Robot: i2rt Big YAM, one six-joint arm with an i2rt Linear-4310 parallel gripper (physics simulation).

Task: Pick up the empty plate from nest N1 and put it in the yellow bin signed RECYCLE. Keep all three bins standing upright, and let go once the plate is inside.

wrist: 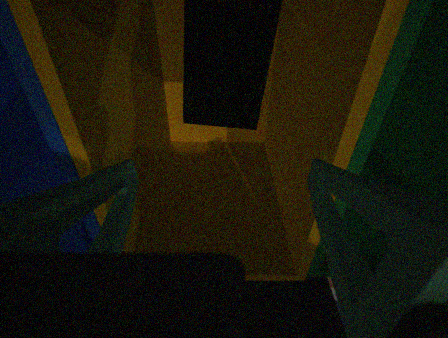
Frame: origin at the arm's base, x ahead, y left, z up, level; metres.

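Where they show: gripper, fingertip midpoint: point(223, 170).
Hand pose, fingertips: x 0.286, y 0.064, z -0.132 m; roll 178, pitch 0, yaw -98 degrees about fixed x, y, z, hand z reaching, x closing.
After its pixels a point has its place.
The picture is very dark. The yellow bin point(368, 80) @(y 0.002, x 0.324, z -0.128 m) lies below my gripper, its side walls running down on both sides to a brownish floor. A black, narrow, four-sided shape that looks like the plate point(225, 65) @(y 0.060, x 0.292, z -0.292 m) is inside the bin's outline at the top of the view, apart from the fingers; its upper end is cut off by the frame, and its exact tilt is hard to tell. My gripper point(223, 170) @(y 0.064, x 0.286, z -0.132 m) is open, with nothing between its fingers. The sign RECYCLE and nest N1 do not show.
A blue bin point(25, 125) @(y 0.262, x 0.272, z -0.258 m) stands close along the left side of the yellow one, and a green bin point(420, 110) @(y -0.114, x 0.239, z -0.250 m) close along the right. The finger arms reach across the yellow bin's side rims in the view. A dark part of the gripper body hides the bottom.
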